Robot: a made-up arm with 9 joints. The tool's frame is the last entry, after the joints. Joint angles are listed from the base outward.
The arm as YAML. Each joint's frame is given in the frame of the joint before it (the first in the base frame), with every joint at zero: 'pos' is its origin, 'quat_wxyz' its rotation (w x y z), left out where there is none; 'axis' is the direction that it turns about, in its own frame. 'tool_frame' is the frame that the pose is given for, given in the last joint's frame.
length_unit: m
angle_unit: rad
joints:
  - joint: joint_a
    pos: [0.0, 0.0, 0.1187]
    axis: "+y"
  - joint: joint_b
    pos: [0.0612, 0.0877, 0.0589]
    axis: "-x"
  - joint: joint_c
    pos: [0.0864, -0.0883, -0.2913]
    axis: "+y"
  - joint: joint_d
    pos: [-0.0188, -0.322, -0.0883]
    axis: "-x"
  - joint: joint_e
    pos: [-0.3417, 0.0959, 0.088]
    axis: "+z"
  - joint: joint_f
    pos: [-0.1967, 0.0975, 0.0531]
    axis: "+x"
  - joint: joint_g
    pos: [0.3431, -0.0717, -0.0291]
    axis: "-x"
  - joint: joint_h
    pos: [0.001, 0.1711, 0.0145]
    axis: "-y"
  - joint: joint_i
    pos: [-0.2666, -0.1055, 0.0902]
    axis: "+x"
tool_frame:
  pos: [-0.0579, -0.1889, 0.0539]
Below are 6 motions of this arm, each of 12 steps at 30 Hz.
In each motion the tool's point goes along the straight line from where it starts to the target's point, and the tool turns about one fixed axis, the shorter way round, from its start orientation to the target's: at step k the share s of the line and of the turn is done. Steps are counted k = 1, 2, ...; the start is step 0. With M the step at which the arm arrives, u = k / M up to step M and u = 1 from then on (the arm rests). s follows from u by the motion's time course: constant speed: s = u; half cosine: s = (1 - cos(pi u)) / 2; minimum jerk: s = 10 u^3 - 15 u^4 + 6 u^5.
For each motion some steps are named. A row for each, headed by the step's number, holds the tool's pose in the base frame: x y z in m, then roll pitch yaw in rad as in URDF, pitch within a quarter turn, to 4 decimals.
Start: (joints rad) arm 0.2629 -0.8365 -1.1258 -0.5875 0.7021 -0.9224 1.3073 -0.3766 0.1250
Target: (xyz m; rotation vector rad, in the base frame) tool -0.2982 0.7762 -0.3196 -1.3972 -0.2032 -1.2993
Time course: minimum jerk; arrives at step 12
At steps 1, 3, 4, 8, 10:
1: -0.4418 0.5016 -0.4624 -0.2750 -0.8700 -1.1976
3: -0.4276 0.5288 -0.4483 -0.3594 -0.8752 -1.1753
4: -0.4123 0.5581 -0.4330 -0.4512 -0.8795 -1.1505
8: -0.3285 0.7183 -0.3497 -0.9558 -0.8764 -1.0109
10: -0.3033 0.7664 -0.3247 -1.1050 -0.8669 -0.9717

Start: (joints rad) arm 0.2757 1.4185 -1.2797 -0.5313 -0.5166 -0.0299 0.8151 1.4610 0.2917
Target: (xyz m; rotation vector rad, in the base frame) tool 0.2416 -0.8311 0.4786 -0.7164 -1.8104 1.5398
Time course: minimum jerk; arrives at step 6
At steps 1, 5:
1: 0.2884 -0.7861 0.5440 -1.6633 -0.1241 2.3401
5: 0.2433 -0.8294 0.4810 -1.6729 -0.1265 2.2762

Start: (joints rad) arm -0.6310 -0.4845 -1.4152 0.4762 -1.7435 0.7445 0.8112 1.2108 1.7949
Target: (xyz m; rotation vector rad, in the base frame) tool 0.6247 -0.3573 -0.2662 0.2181 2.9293 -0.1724
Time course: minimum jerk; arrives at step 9
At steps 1, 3, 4, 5, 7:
1: 0.7635 -0.1340 -0.2607 2.6969 0.4383 3.1131
3: 0.7356 -0.1788 -0.2618 2.8087 0.3878 3.1017
4: 0.7094 -0.2210 -0.2628 2.9126 0.3416 3.0857
5: 0.6804 -0.2677 -0.2640 3.0266 0.2927 3.0626
7: 0.6354 -0.3400 -0.2658 -3.0805 0.2225 3.0164

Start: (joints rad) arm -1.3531 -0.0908 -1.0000 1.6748 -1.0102 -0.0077 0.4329 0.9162 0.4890
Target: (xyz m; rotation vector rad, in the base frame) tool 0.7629 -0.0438 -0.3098 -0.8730 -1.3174 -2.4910
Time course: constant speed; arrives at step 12
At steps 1, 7, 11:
1: 0.8003 -0.2582 -0.0983 1.5143 -0.3070 2.3937
7: 0.7799 -0.1413 -0.2137 1.2784 -0.5119 2.6990
11: 0.7663 -0.0633 -0.2906 1.0704 -0.6034 2.9492

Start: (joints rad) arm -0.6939 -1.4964 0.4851 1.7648 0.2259 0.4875 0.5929 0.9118 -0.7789
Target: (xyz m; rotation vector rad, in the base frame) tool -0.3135 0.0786 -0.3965 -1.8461 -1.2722 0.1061
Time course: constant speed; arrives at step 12
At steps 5, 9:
5: -0.1998 0.1380 -0.4305 -2.2330 -0.6490 1.4694
9: -0.2648 0.1041 -0.4111 -2.2599 -0.4972 1.2144

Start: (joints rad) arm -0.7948 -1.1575 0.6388 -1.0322 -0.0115 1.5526 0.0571 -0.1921 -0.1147
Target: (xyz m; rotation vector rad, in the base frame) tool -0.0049 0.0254 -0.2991 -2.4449 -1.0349 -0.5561
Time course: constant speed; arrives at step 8
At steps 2, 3, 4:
2: 0.0094 0.0152 -0.3415 -3.0258 -0.5789 0.6352
3: 0.0070 0.0169 -0.3345 -3.0009 -0.5711 0.6502
4: 0.0046 0.0186 -0.3274 -2.9759 -0.5636 0.6654

